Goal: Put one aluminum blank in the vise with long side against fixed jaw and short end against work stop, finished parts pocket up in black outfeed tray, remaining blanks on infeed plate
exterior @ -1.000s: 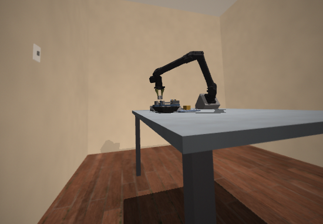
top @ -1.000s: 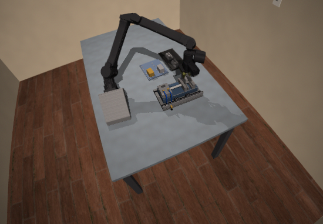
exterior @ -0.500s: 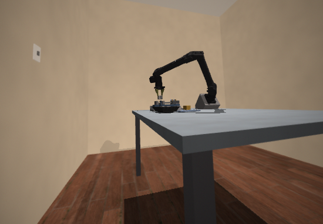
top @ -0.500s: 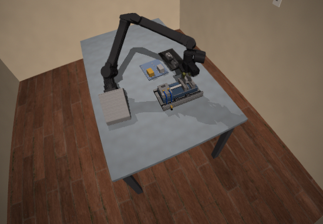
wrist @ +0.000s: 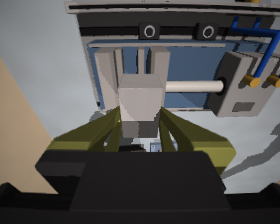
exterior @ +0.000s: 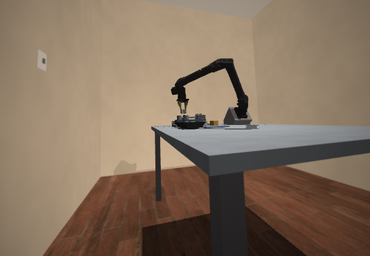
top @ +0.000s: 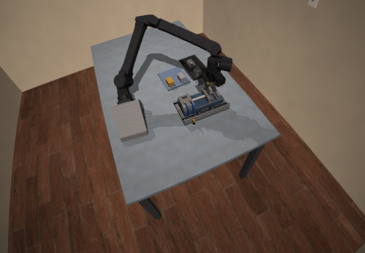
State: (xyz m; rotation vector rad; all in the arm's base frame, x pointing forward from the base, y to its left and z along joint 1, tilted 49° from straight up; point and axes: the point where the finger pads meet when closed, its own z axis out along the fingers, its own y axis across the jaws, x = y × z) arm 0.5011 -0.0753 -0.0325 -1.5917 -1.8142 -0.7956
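The blue vise base lies 11 cm below my hand and 6 cm behind it. Round my hand: yellow brass blank: 24 cm to the left, 20 cm behind, 12 cm below.
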